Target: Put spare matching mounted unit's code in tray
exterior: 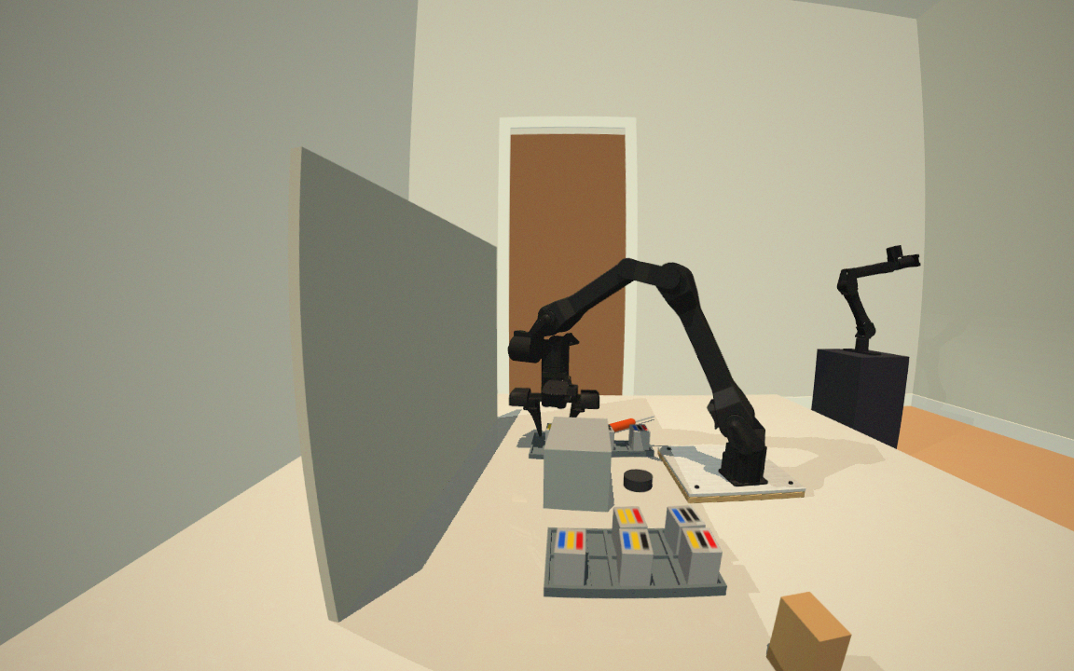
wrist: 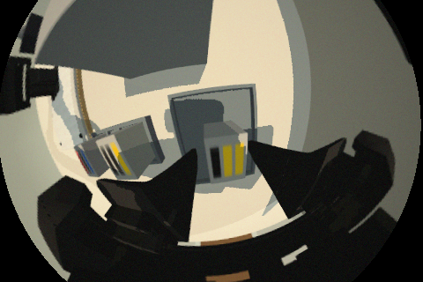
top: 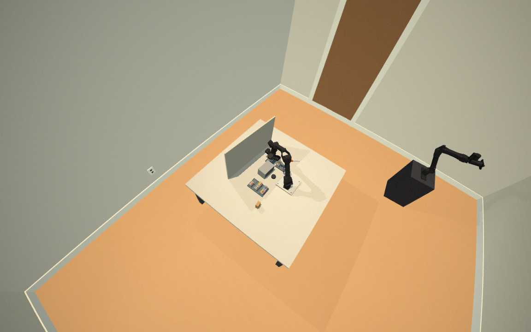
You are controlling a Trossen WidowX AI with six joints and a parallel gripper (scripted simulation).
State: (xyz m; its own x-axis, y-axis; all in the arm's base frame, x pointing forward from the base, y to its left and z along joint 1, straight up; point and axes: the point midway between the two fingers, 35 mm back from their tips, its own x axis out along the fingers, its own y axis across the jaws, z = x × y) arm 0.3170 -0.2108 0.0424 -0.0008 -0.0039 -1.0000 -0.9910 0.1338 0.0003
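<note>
My gripper tip is now 20 mm above the grey tray. From my gripper tip the other things lie so: black puck 130 mm behind, 180 mm to the left, 20 mm below; tall grey panel 200 mm ahead, 140 mm to the left, 200 mm above; mounted unit 30 mm behind, 190 mm to the left, 30 mm above.
</note>
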